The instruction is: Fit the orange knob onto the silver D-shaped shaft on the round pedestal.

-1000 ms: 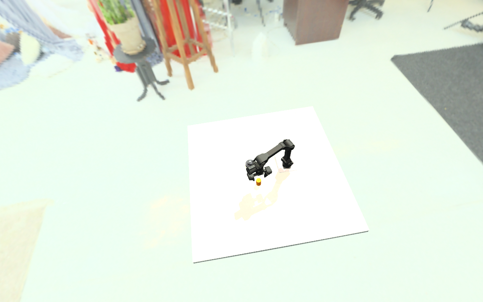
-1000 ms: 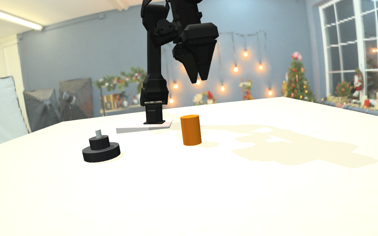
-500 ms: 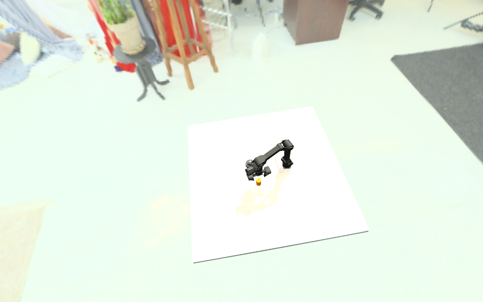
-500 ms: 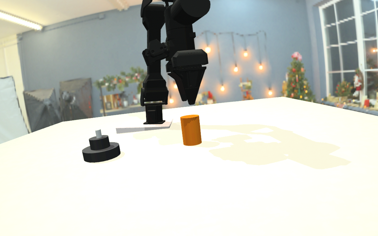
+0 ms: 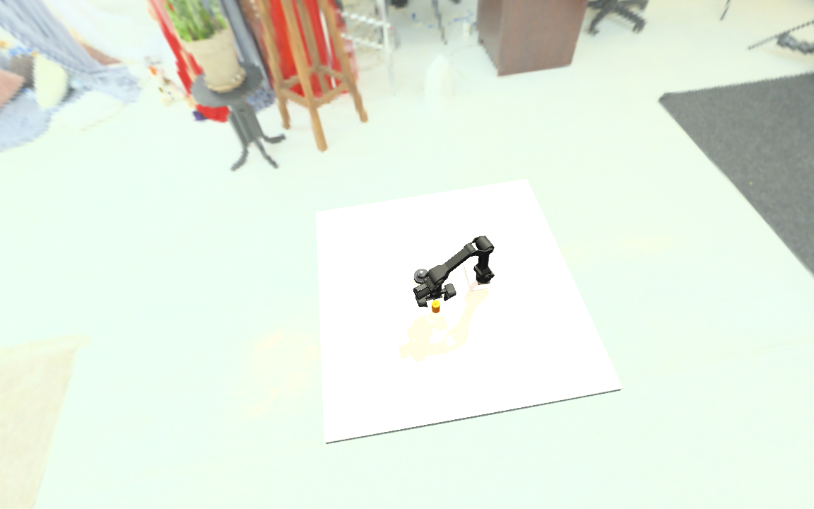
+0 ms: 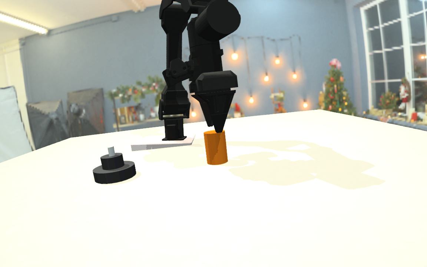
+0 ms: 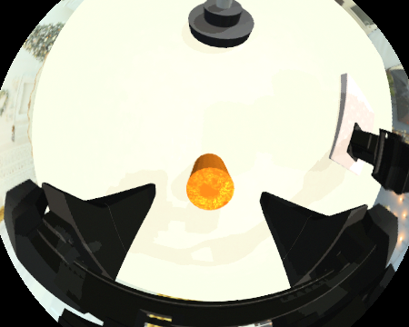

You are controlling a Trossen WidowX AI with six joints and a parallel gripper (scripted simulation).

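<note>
The orange knob lies 2 cm below my gripper tip. Also, from my gripper tip: pedestal 5 cm ahead, 20 cm to the right, 3 cm below.
</note>
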